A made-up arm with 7 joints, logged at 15 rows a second.
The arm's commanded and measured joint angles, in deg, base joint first. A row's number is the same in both.
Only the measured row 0 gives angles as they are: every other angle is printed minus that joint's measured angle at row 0.
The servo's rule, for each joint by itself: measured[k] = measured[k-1] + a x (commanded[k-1-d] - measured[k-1]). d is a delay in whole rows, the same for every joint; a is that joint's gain. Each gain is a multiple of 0.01, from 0.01 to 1. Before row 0 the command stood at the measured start. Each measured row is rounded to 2 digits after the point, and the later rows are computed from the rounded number. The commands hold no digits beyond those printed.
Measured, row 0:
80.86 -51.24 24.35 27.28 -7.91 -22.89 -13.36
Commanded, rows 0 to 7:
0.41 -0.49 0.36 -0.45 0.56 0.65 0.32
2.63 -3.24 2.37 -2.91 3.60 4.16 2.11
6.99 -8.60 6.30 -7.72 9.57 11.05 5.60
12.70 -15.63 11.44 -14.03 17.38 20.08 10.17
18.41 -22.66 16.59 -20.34 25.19 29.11 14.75
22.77 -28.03 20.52 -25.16 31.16 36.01 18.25
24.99 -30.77 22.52 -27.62 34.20 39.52 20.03
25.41 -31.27 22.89 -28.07 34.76 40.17 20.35
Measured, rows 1 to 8:
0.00 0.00 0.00 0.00 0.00 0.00 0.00
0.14 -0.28 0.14 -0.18 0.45 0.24 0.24
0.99 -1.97 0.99 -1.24 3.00 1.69 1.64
3.03 -5.75 3.01 -3.77 8.32 5.15 4.61
6.32 -11.38 6.21 -7.77 15.66 10.67 8.78
10.43 -17.81 10.15 -12.67 23.38 17.49 13.26
14.63 -23.64 14.09 -17.54 29.68 24.34 17.00
18.15 -27.70 17.29 -21.47 33.34 29.96 19.27
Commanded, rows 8 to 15:
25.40 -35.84 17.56 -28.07 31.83 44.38 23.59
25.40 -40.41 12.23 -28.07 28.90 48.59 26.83
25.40 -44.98 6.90 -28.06 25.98 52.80 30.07
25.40 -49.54 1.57 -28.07 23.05 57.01 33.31
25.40 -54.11 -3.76 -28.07 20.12 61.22 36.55
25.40 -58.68 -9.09 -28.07 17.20 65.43 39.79
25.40 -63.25 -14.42 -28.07 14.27 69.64 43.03
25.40 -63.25 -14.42 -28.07 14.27 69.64 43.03
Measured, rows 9 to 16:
20.62 -29.73 19.42 -24.04 34.49 33.74 20.08
22.25 -33.21 18.71 -25.61 32.34 37.68 22.71
23.32 -37.31 16.25 -26.57 29.55 41.72 25.80
24.03 -41.68 12.70 -27.15 26.66 45.82 29.00
24.50 -46.16 8.47 -27.51 23.74 49.96 32.23
24.81 -50.69 3.82 -27.73 20.81 54.13 35.47
25.01 -55.24 -1.09 -27.86 17.89 58.31 38.71
25.14 -59.81 -6.16 -27.94 14.96 62.50 41.95

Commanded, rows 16 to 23:
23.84 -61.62 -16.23 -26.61 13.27 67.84 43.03
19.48 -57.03 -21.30 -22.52 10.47 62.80 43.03
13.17 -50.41 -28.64 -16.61 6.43 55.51 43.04
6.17 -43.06 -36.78 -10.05 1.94 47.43 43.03
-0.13 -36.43 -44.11 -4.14 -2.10 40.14 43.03
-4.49 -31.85 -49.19 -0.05 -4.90 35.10 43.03
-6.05 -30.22 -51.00 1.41 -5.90 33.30 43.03
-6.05 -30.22 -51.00 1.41 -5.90 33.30 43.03
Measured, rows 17 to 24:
25.23 -61.77 -9.30 -27.99 14.40 65.14 42.76
24.76 -61.68 -11.93 -27.45 13.48 66.14 42.96
22.96 -59.03 -15.49 -25.53 11.04 64.90 43.01
19.63 -54.12 -20.49 -22.05 7.31 61.43 43.03
15.05 -47.82 -26.68 -17.37 2.96 56.25 43.03
9.89 -41.33 -33.30 -12.21 -1.14 50.29 43.03
5.00 -35.93 -39.34 -7.47 -4.19 44.67 43.03
1.24 -32.68 -43.77 -4.01 -5.58 40.46 43.03

